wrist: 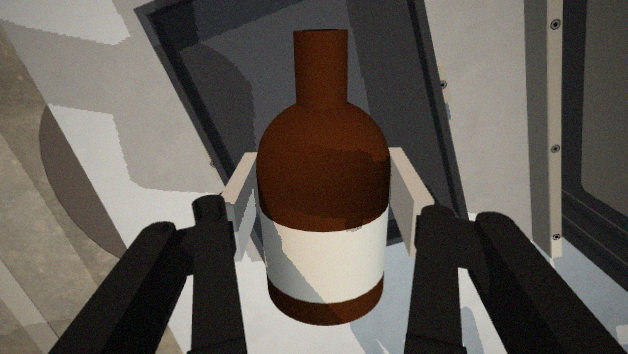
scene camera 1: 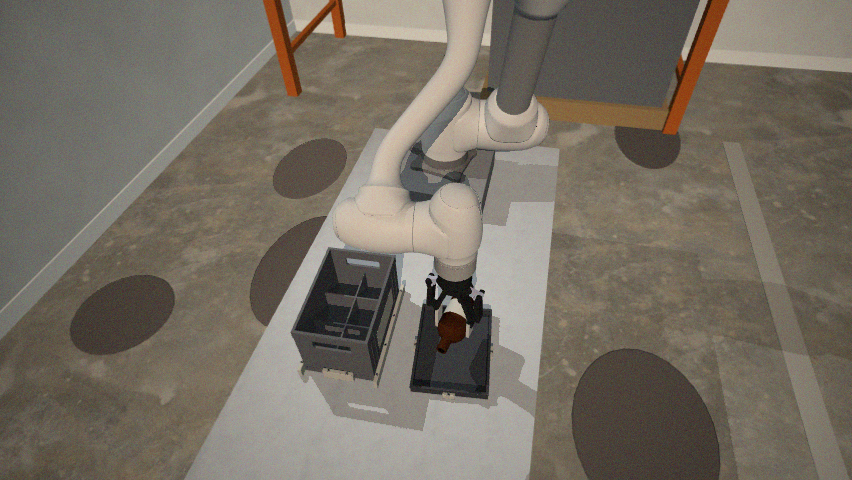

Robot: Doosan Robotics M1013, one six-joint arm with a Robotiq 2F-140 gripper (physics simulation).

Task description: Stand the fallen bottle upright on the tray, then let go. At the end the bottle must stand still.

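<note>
The brown bottle with a white label is between the fingers of my gripper, which is shut on its body. In the scene view the bottle is tilted, its neck pointing toward the tray's front and a little left. It is over the back part of the dark tray. In the wrist view its base reaches past the tray's edge, over the pale surface. The base is hidden in the scene view, and I cannot tell how high above the tray the bottle is.
A grey crate with compartments stands left of the tray, with a pale rail along its side. Both are on a pale mat. The arm's wrist is above the tray's back edge, close to the crate's back right corner.
</note>
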